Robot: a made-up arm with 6 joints. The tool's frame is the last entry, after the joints.
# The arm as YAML. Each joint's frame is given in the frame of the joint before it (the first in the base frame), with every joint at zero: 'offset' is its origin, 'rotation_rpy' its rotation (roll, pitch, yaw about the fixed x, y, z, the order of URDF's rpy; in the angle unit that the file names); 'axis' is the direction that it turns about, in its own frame. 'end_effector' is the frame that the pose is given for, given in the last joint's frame.
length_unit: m
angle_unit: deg
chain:
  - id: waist
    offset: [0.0, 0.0, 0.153]
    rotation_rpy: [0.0, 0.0, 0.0]
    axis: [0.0, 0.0, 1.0]
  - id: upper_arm
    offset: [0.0, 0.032, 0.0]
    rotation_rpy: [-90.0, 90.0, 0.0]
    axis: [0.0, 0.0, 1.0]
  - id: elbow
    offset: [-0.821, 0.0, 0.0]
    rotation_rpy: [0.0, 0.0, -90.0]
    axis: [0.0, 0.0, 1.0]
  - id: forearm
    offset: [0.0, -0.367, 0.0]
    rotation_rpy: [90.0, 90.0, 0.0]
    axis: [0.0, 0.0, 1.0]
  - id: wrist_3
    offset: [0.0, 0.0, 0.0]
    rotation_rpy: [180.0, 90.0, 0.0]
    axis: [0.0, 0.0, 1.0]
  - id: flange
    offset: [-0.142, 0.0, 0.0]
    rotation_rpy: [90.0, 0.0, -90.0]
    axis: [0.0, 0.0, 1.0]
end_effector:
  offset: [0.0, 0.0, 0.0]
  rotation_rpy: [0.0, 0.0, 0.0]
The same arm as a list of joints. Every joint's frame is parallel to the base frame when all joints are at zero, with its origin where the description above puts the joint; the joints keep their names.
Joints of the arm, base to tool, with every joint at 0 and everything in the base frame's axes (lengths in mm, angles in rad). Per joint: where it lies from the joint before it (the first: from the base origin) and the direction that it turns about. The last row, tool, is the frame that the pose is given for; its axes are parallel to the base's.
waist: xyz 0.0 0.0 153.0 axis +z
upper_arm: xyz 0.0 32.0 0.0 axis +y
elbow: xyz 0.0 0.0 821.0 axis +y
forearm: xyz 0.0 0.0 367.0 axis +z
wrist_3: xyz 0.0 0.0 0.0 axis +y
flange: xyz 0.0 0.0 142.0 axis +z
tool: xyz 0.0 0.0 0.0

